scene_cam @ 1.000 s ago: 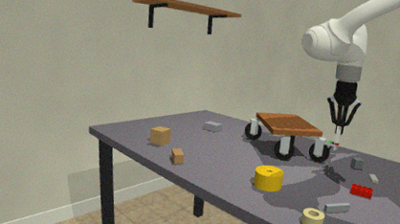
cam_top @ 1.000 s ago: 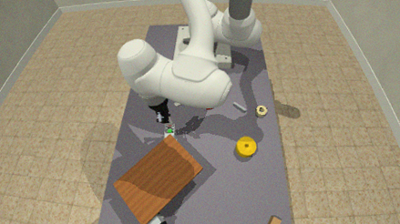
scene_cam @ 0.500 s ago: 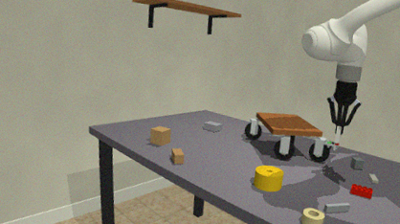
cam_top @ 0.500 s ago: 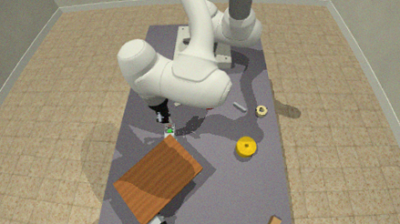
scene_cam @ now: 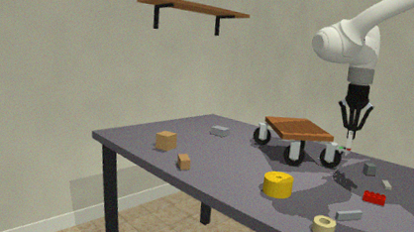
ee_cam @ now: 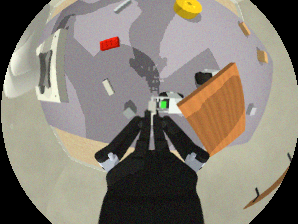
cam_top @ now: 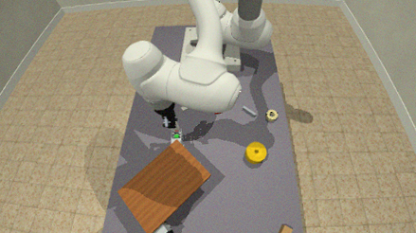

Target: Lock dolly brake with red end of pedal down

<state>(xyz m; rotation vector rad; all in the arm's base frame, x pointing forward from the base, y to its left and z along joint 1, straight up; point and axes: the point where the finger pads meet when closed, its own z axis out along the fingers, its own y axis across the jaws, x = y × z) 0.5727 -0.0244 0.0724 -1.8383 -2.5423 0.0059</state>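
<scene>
Right now my hand is 50 mm above the brake pedal and 10 mm short of it. From my hand the other things lie so: grey bar: 310 mm to the left, 210 mm behind, 120 mm below; then yellow cylinder: 360 mm to the left, 100 mm below, 10 mm ahead; then red brick: 190 mm behind, 140 mm to the left, 110 mm below.
</scene>
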